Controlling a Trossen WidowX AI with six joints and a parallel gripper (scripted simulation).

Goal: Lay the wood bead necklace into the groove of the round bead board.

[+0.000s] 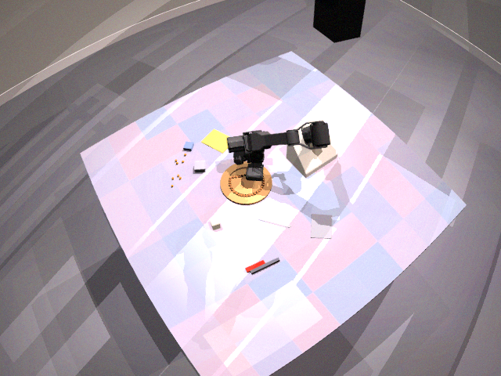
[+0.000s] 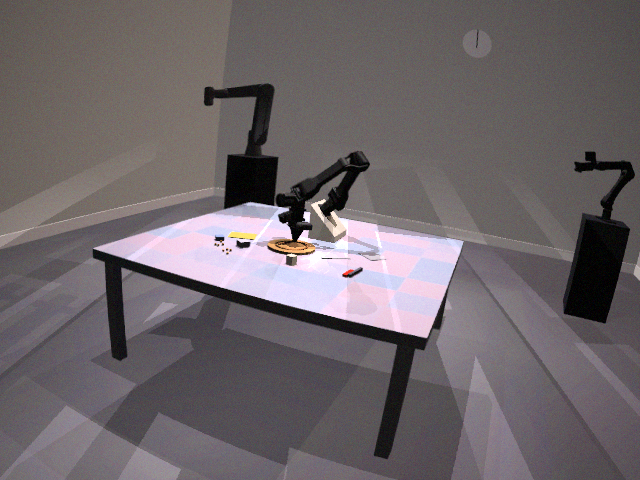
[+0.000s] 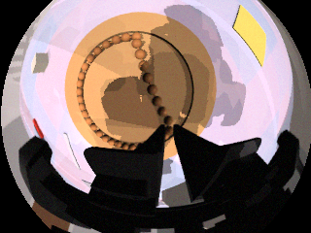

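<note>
My gripper tip is now 50 mm short of the round bead board, 20 mm to the right of it and 10 mm above it. Also, from my gripper tip: white block (180 mm ahead, 140 mm to the right); then thin rod (220 mm to the left, 40 mm ahead, 10 mm below); then yellow sheet (240 mm to the right, 60 mm ahead, 10 mm below).
</note>
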